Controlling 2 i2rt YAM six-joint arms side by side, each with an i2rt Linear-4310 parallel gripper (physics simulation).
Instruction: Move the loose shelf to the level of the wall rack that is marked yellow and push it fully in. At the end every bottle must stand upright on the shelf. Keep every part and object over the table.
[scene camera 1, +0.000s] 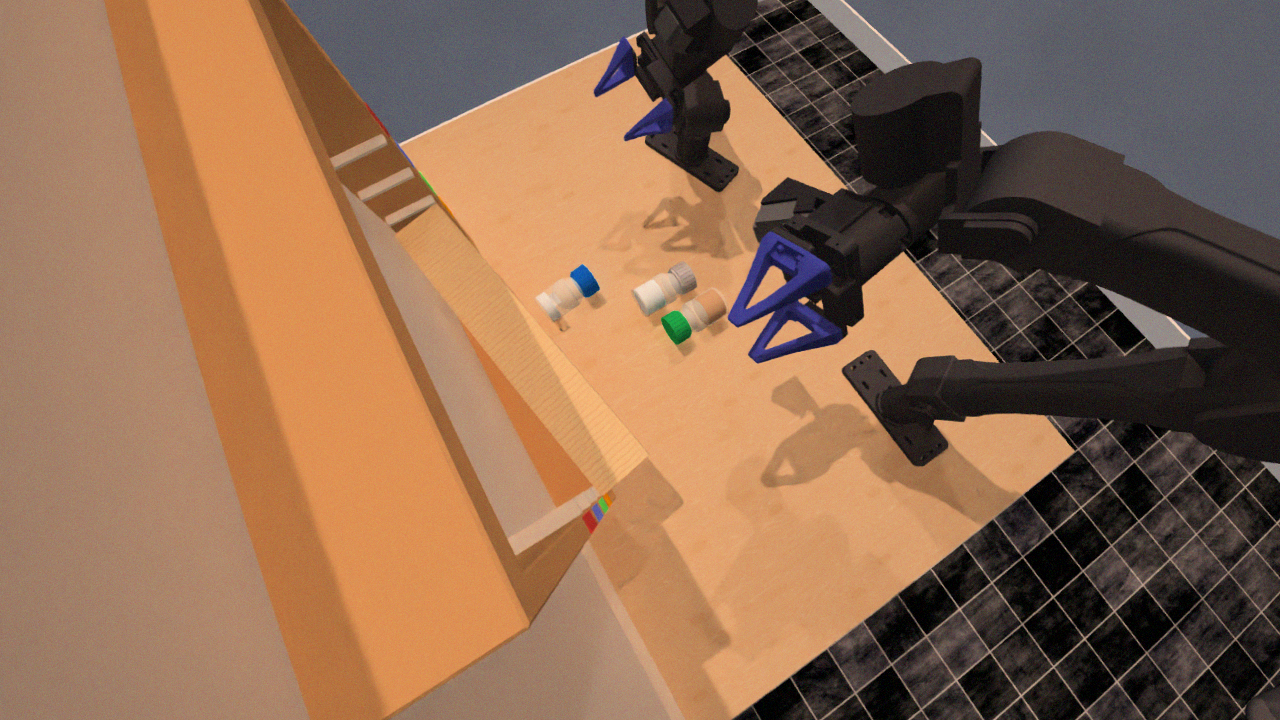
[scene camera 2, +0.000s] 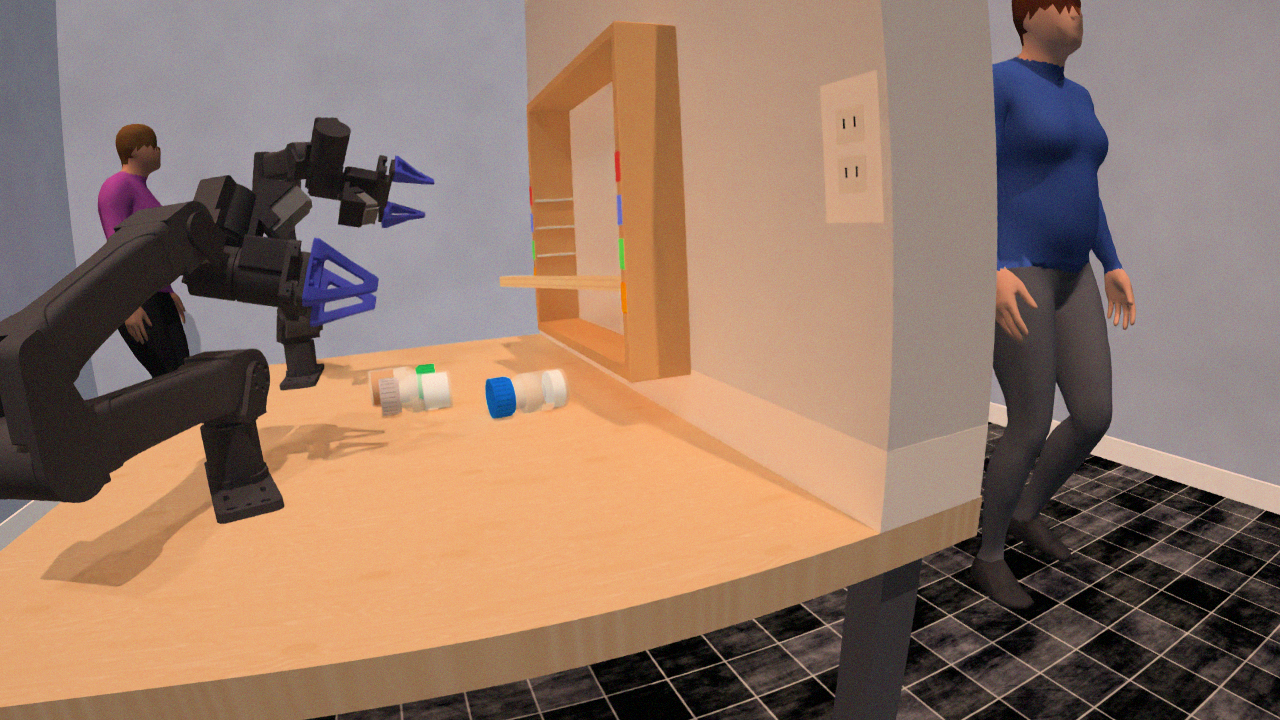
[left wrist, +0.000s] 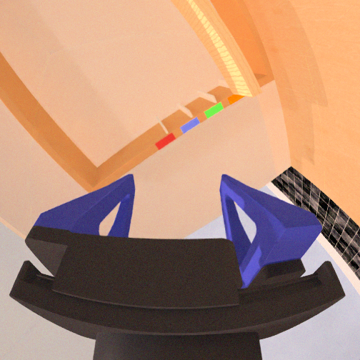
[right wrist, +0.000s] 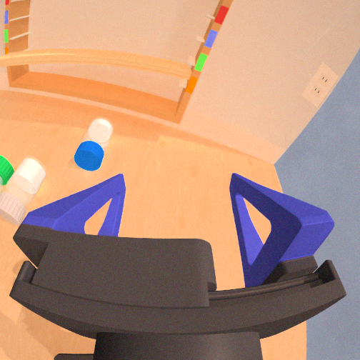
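The loose shelf (scene camera 1: 528, 344) (scene camera 2: 563, 282) (left wrist: 225, 52) (right wrist: 100, 57) lies level in the wall rack (scene camera 1: 295, 358) (scene camera 2: 657, 197) (left wrist: 50, 132) (right wrist: 100, 95) at its lowest, orange-yellow mark (scene camera 2: 624, 297) (right wrist: 191, 84), its front sticking out. A blue-capped bottle (scene camera 1: 565, 292) (scene camera 2: 528, 393) (right wrist: 95, 142), a grey-capped bottle (scene camera 1: 664, 288) (scene camera 2: 416, 392) (right wrist: 22, 187) and a green-capped bottle (scene camera 1: 695, 315) (right wrist: 4, 170) lie on their sides on the table. My left gripper (scene camera 1: 745, 340) (scene camera 2: 428, 197) (left wrist: 177, 181) and right gripper (scene camera 1: 613, 116) (scene camera 2: 375, 296) (right wrist: 178, 176) are open, empty, above the table, away from shelf and bottles.
Green, blue and red marks show above the orange one, with thin support strips inside the rack. The table (scene camera 1: 805, 573) (scene camera 2: 501, 555) runs up to the wall. A wall outlet (scene camera 2: 852, 147) (right wrist: 320, 85) is beside the rack. Two people stand beyond the table.
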